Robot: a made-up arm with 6 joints.
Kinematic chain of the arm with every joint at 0, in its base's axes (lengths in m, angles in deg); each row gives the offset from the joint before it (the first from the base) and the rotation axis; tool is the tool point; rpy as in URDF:
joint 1: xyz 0 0 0.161 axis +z
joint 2: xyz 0 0 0 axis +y
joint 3: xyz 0.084 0 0.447 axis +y
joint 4: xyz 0.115 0 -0.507 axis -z
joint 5: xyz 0 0 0 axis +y
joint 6: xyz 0.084 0 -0.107 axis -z
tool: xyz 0 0 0 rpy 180 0 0
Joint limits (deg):
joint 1: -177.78..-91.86
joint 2: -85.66..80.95
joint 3: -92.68..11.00
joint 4: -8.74..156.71
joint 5: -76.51..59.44
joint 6: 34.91..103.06
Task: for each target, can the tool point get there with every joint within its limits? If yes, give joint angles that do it. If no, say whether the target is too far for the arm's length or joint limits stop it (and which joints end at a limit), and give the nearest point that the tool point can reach.
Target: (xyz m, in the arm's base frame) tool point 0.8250 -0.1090 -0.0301
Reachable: no: joint limits stop it (at a limit: joint 1, joint 2, joint 3) | nearest point 0.1898 -0.0172 0.0366 | short by 0.645 m
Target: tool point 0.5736 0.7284 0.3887
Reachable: no: joint limits stop it (at a limit: joint 2, joint 3, joint 5) | nearest point 0.4113 0.5223 0.7356 | short by 0.435 m
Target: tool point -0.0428 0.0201 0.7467
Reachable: yes | joints -111.16 -71.48 -34.73 20.72 -63.39 75.93
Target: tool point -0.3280 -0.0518 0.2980
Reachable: yes | joints -152.41 -33.71 -21.24 120.47 -26.58 65.48
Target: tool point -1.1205 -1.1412 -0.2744
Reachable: no: too far | nearest point -0.6515 -0.6636 -0.0922 | short by 0.694 m
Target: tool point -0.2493 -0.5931 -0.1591
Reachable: yes | joints -108.43 47.14 -66.98 142.79 1.60 73.49
